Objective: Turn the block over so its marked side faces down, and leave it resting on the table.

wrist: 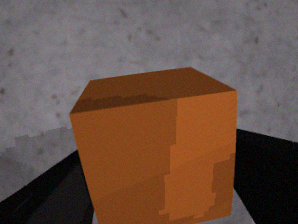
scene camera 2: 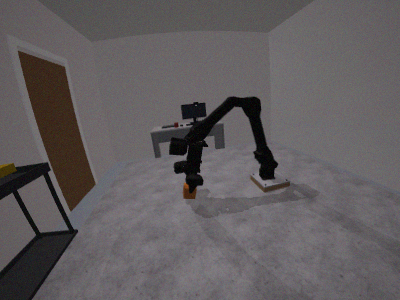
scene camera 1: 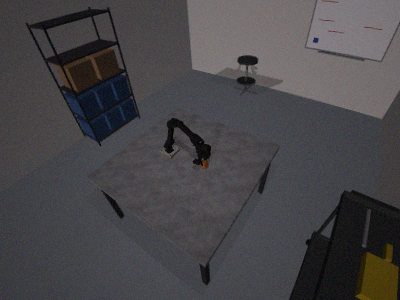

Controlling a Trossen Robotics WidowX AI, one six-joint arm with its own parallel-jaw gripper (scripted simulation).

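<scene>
There's an orange block (wrist: 157, 140) here, and it's held in my gripper (wrist: 154, 147).
</scene>
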